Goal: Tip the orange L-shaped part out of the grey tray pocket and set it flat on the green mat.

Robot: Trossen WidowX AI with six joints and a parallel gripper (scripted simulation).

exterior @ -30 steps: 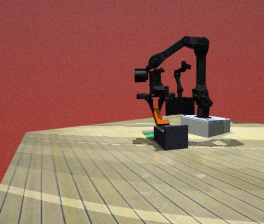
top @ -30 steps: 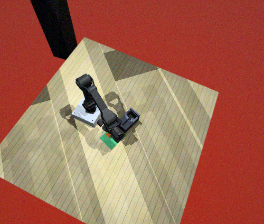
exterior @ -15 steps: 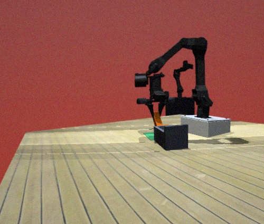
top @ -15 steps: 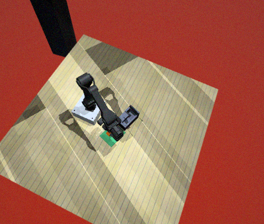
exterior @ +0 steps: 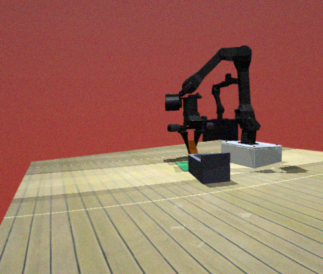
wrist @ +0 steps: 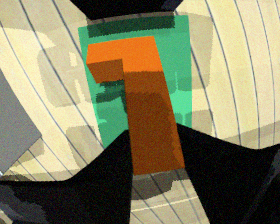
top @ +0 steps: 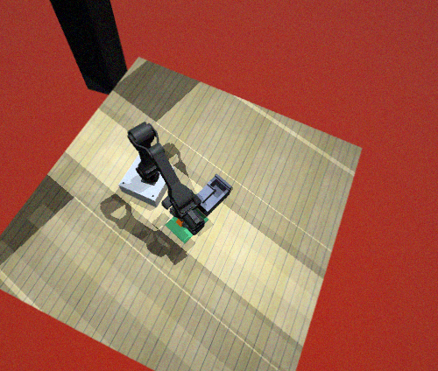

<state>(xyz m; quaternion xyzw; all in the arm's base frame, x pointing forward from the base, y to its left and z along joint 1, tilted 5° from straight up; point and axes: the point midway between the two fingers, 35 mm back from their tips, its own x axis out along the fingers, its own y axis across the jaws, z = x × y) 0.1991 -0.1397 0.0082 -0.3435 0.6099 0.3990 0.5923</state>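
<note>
Now: gripper tip 30 mm to the right of the orange L-shaped part and 30 mm above it. The rest, counted from my gripper tip: tray (80 mm ahead, 160 mm to the left, 80 mm below); green mat (10 mm ahead, 20 mm to the left, 90 mm below).
</note>
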